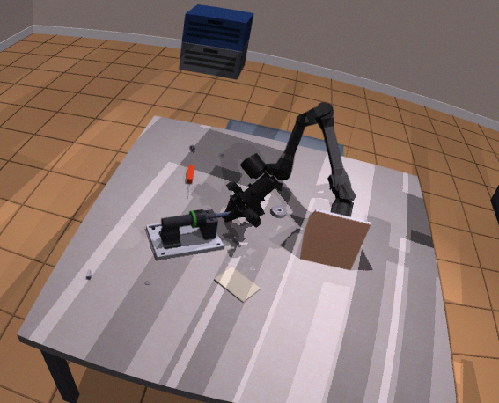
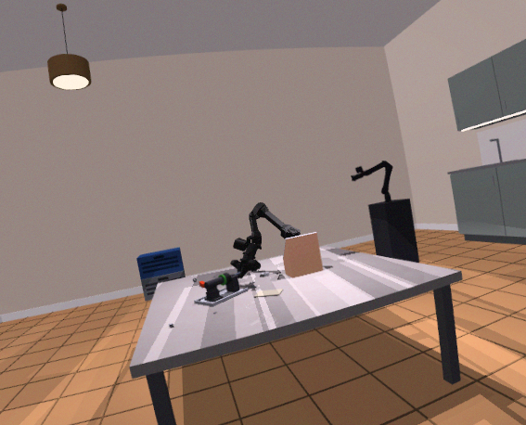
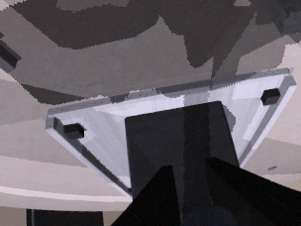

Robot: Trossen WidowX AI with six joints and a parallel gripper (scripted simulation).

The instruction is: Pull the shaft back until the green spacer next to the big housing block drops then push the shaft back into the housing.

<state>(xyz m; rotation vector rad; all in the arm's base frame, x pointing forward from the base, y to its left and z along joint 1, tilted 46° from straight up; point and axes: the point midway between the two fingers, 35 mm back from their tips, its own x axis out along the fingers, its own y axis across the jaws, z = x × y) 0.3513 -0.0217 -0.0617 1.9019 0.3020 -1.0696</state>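
Now: the thin shaft 50 mm ahead of my gripper tip, 40 mm to the left of it and 20 mm above it. Round my gripper tip: green spacer (90 mm ahead, 60 mm to the left, 20 mm above); beige card (210 mm to the left, 100 mm behind, 50 mm below); toothed disc (170 mm to the right, 170 mm behind, 50 mm below).
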